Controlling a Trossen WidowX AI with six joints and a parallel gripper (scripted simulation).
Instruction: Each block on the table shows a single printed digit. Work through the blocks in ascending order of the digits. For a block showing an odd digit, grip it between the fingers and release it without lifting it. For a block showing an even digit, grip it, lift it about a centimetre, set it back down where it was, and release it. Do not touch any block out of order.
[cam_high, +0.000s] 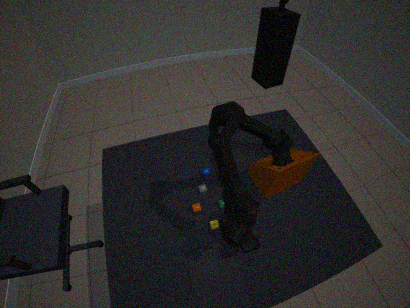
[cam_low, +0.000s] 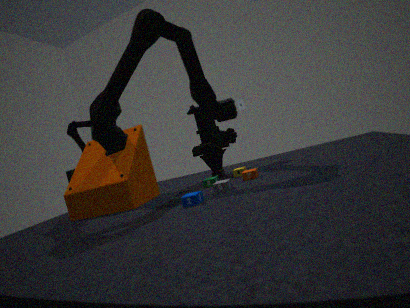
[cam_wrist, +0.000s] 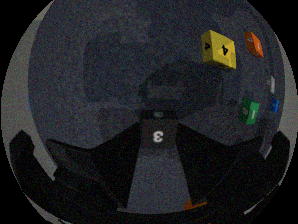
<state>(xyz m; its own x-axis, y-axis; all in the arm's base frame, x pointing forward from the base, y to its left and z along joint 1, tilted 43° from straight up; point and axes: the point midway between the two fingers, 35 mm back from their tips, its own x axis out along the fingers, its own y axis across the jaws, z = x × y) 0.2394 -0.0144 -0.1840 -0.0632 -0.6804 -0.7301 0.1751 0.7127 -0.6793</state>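
Right now my gripper tip is right at the black block. The rest, counted from my gripper tip: orange block (17 cm to the right, 10 cm ahead); then yellow block (7 cm to the right, 7 cm ahead); then green block (14 cm to the right).
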